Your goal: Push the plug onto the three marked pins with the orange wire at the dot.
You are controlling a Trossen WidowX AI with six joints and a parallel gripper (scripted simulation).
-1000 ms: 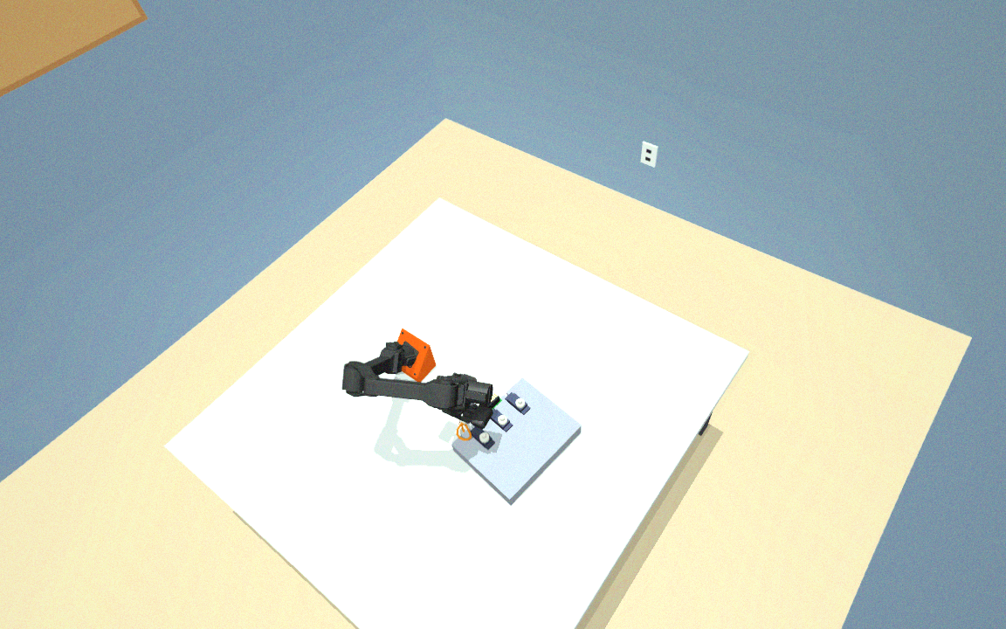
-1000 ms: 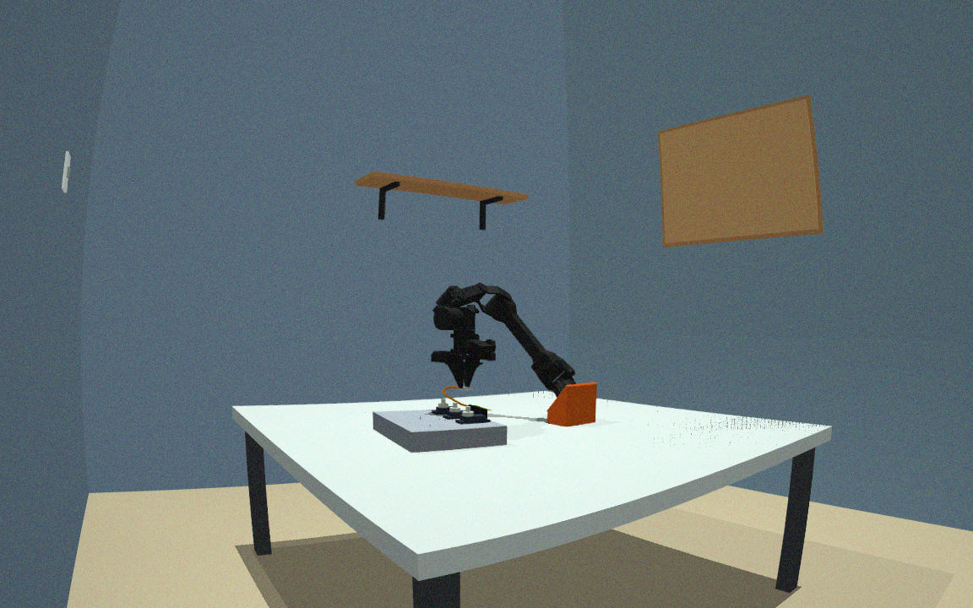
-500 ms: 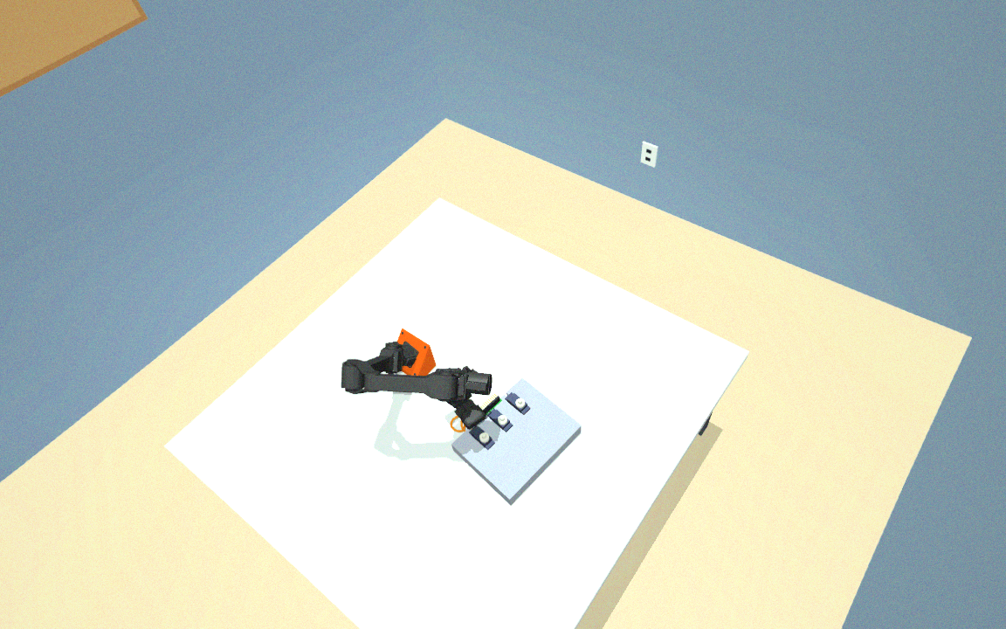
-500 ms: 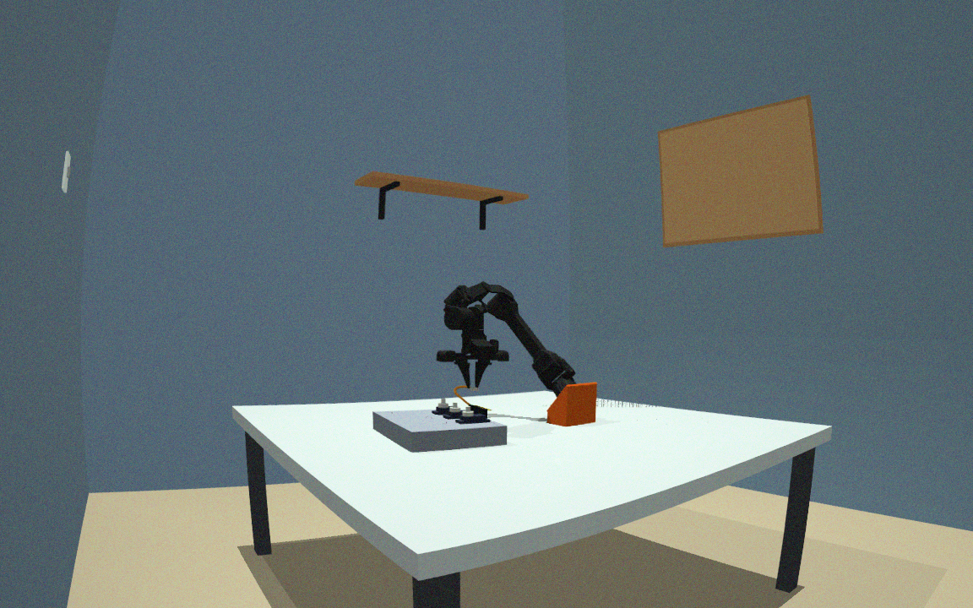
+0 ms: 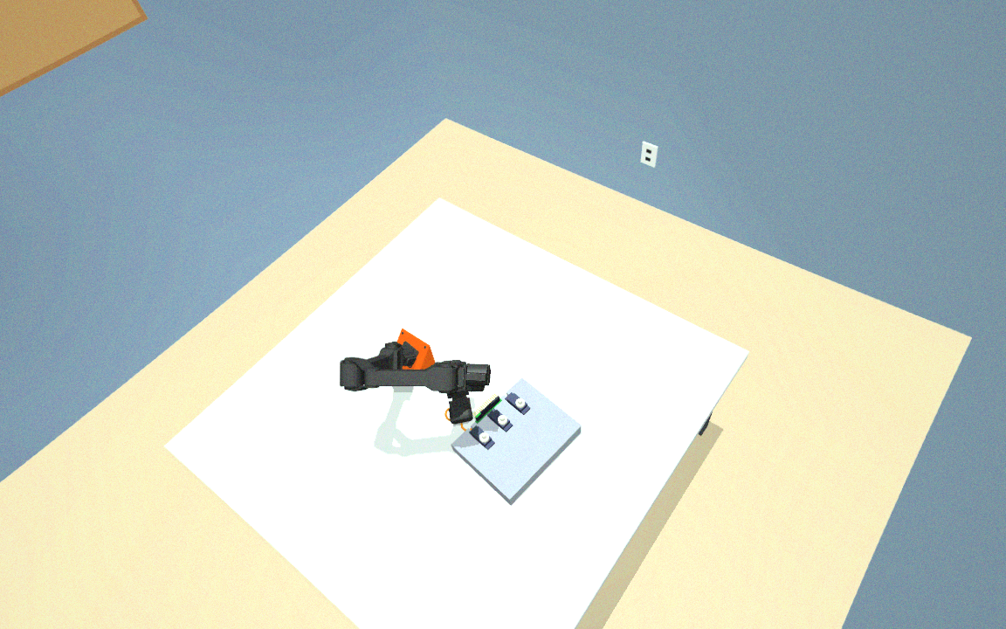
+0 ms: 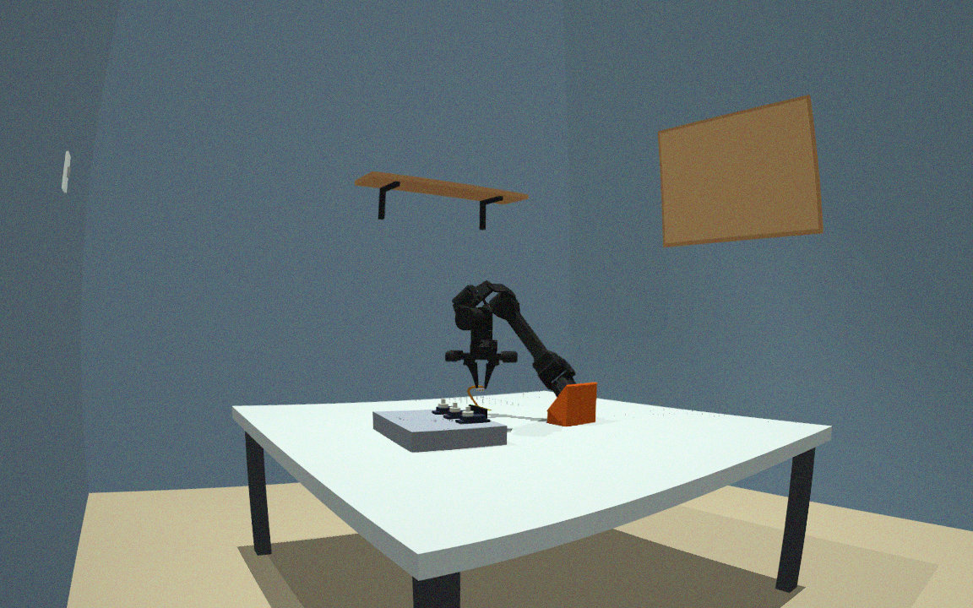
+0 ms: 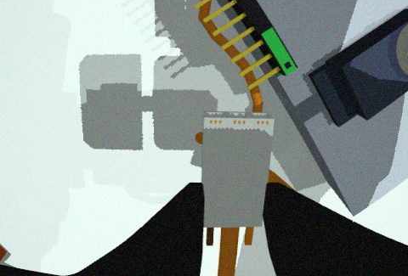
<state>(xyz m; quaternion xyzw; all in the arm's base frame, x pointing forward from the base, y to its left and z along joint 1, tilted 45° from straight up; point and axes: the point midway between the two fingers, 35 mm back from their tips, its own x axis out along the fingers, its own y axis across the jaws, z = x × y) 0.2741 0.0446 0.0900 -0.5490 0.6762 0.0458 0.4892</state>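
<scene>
Right now my gripper tip is 40 mm short of the green band, 20 mm to the right of it and 40 mm above it. Also, from my gripper tip: grey printed holder (200 mm ahead, 50 mm to the left, 90 mm below).
</scene>
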